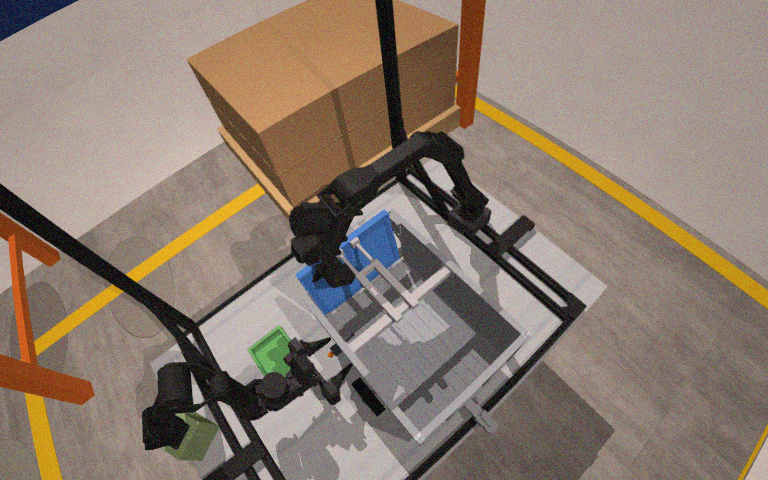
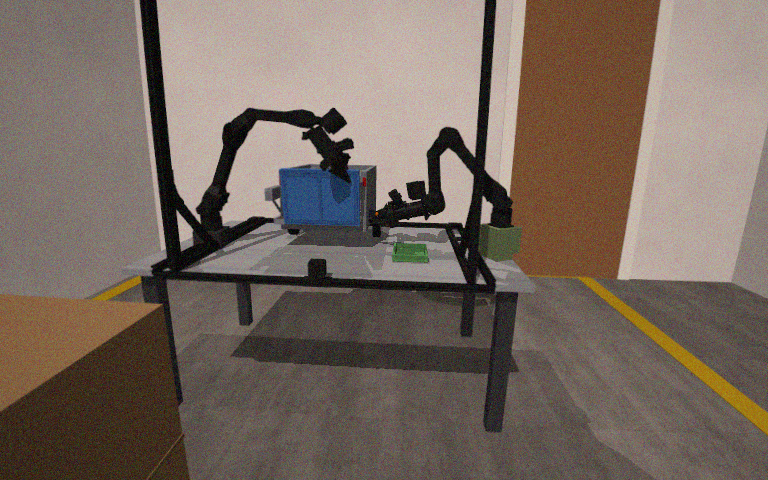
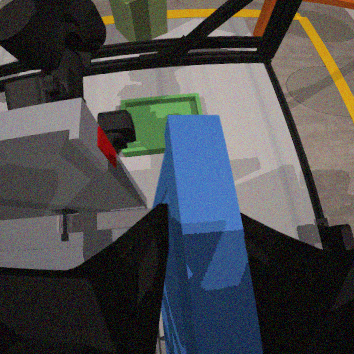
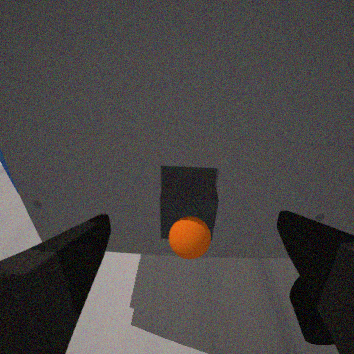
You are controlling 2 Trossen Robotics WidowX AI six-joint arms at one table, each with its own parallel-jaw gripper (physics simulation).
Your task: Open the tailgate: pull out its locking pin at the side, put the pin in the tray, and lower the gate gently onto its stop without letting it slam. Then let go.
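Frame: origin at the left arm's base, x ahead, y left, z up, level; centimetres.
Seen in the pictures: left gripper, between the fingertips: (image 1: 311,278) (image 2: 351,182); right gripper, between the fingertips: (image 2: 369,217) (image 4: 194,221); left arm's base, origin of its link: (image 1: 470,211) (image 2: 211,228); right arm's base, origin of its link: (image 1: 174,431) (image 2: 500,225).
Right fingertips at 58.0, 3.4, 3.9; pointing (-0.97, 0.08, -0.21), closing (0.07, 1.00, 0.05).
Offsets run from my right fingertips to a thing's middle, as dx, dy, dz. "*": to the spot under its first point.
The blue tailgate (image 1: 373,243) (image 2: 305,195) (image 3: 200,175) stands upright at the end of the grey trailer (image 1: 475,383) (image 4: 190,100). My left gripper (image 2: 343,178) (image 3: 187,210) is shut on the tailgate's top edge. The locking pin's orange knob (image 1: 330,354) (image 2: 376,213) (image 4: 189,238) shows at a dark bracket low on the trailer's side; its shaft is hidden. My right gripper (image 1: 339,353) (image 4: 194,221) is open at that side, its fingers spread to either side of the knob without touching it. The green tray @(+13.9, -14.7, -9.1) (image 1: 270,346) (image 2: 410,260) (image 3: 150,122) lies on the table beside the trailer, with no pin showing in it.
A black frame with posts @(* -56.5, -33.1, +34.5) (image 1: 388,73) (image 2: 155,113) surrounds the table. A dull green block (image 1: 195,438) (image 2: 500,242) is by the right arm's base. Large cardboard boxes (image 1: 322,67) (image 2: 84,367) stand beyond the table. A small black block (image 2: 317,268) is on the frame's front bar.
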